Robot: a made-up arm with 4 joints.
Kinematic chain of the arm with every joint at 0, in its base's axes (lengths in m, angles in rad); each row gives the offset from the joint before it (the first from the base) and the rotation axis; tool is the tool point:
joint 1: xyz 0 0 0.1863 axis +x
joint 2: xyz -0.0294 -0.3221 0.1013 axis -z
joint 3: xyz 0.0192 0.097 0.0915 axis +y
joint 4: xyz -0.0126 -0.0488 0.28 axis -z
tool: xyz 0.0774 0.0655 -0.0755
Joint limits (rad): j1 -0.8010..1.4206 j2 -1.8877..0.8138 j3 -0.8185..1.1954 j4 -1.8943..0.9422
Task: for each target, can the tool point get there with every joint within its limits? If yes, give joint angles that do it. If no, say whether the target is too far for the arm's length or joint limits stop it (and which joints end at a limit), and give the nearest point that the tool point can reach.
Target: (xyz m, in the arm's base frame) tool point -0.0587 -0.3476 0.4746
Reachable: yes | joints 0.4440 -0.6954 0.5850 -1.6501
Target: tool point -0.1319 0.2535 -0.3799
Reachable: no: joint limits stop it (at a limit: joint 1, joint 3, joint 4) | nearest point -0.1308 -0.3349 -0.2887 | short by 0.595 m
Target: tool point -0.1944 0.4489 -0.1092
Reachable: no: joint limits stop it (at a limit: joint 1, joint 3) | nearest point -0.0792 0.1055 0.3815 | short by 0.610 m
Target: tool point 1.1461 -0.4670 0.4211
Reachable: no: too far | nearest point 0.2308 -0.3759 0.3753 | short by 0.921 m
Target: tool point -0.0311 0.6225 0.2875
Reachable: no: joint limits stop it (at a limit: joint 1, joint 3) | nearest point -0.0300 0.1637 0.4538 | short by 0.488 m
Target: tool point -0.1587 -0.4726 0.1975
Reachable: yes | joints 0.9720 -0.8143 -0.0112 -1.3374
